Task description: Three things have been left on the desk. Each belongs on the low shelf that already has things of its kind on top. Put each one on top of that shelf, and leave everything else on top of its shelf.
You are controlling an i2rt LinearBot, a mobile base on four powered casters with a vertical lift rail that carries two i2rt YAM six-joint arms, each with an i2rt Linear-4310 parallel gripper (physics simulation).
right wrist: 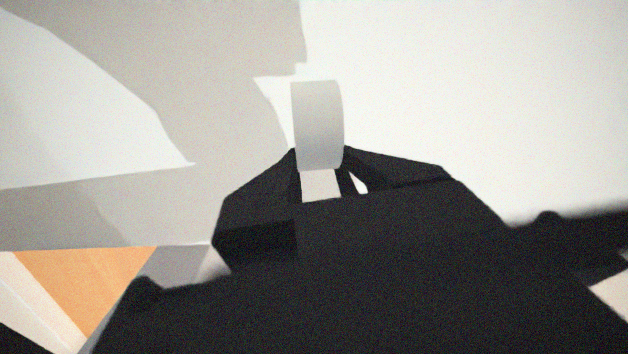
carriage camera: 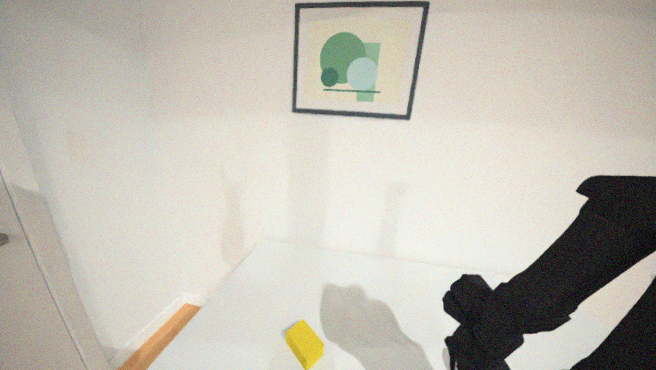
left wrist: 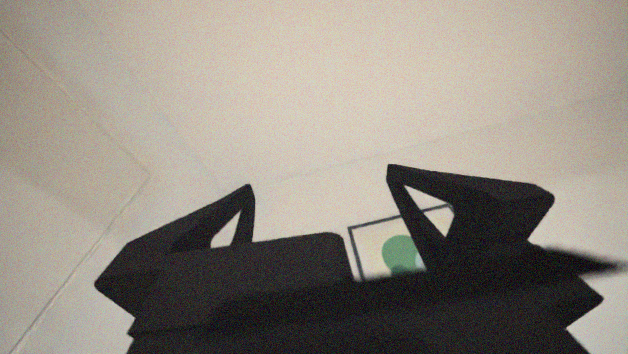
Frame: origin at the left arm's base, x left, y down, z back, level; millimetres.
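Seen in the pictures: left gripper, between the fingertips: (left wrist: pixel 320 181); right gripper, between the fingertips: (right wrist: pixel 314 152).
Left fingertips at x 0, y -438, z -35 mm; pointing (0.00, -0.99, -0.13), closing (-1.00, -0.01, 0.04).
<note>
Offsets run from my left fingertips to a thing's top centre. "spot": to the spot under its first point. Level surfaces: height alone.
A yellow block {dy +598, dx -319, dz -263 mm} (carriage camera: pixel 305 345) lies on the white desk {dy +643 mm} (carriage camera: pixel 240 300) (right wrist: pixel 475 90), near the bottom middle of the carriage view. My right gripper (right wrist: pixel 314 152) is shut on a pale grey-white round, thick disc-like piece {dy +498, dx -680, dz -161 mm} (right wrist: pixel 318 122), which stands on edge between the fingertips over the desk. A sliver of this piece {spot: dy +521, dx -668, dz -170 mm} (carriage camera: pixel 446 356) shows beside the dark fingers in the carriage view. My left gripper (left wrist: pixel 320 181) is open and empty, facing the upper walls, away from the desk. The third desk object and the low shelves do not show.
A framed picture (carriage camera: pixel 295 60) (left wrist: pixel 355 255) hangs on the wall behind the desk. A door (carriage camera: pixel 30 305) is at the far left. Orange floor {dy +1363 mm} (carriage camera: pixel 160 337) (right wrist: pixel 90 280) shows past the desk's edge. My right arm's shadow falls on the desk, right of the yellow block.
</note>
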